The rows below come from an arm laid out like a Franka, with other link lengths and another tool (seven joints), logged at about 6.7 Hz.
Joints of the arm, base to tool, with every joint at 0 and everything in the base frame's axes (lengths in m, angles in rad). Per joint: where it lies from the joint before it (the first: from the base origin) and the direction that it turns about. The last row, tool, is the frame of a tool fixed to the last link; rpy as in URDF.
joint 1: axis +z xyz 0 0 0.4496
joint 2: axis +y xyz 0 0 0
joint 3: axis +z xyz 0 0 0.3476
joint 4: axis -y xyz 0.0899 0 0
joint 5: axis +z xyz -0.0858 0 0.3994
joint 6: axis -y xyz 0 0 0
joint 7: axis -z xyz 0.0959 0 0
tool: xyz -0.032 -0.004 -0.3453 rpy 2.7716 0 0.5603
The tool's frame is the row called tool.
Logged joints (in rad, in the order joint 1, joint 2, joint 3, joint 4, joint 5, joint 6, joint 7), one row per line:
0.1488 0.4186 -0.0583 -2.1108 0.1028 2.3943 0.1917
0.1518 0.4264 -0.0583 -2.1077 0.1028 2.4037 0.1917
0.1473 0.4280 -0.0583 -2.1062 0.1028 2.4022 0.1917
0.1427 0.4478 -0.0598 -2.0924 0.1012 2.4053 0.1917
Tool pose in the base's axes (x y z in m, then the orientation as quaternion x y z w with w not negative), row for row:
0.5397 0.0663 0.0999 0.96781 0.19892 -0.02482 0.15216
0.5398 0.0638 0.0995 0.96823 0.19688 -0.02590 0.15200
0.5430 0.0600 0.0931 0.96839 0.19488 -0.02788 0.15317
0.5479 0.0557 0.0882 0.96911 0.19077 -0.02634 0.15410
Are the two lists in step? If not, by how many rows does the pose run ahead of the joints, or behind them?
The pose runs 1 row ahead of the joints: the pose in row i belongs to the joints in row i + 1.
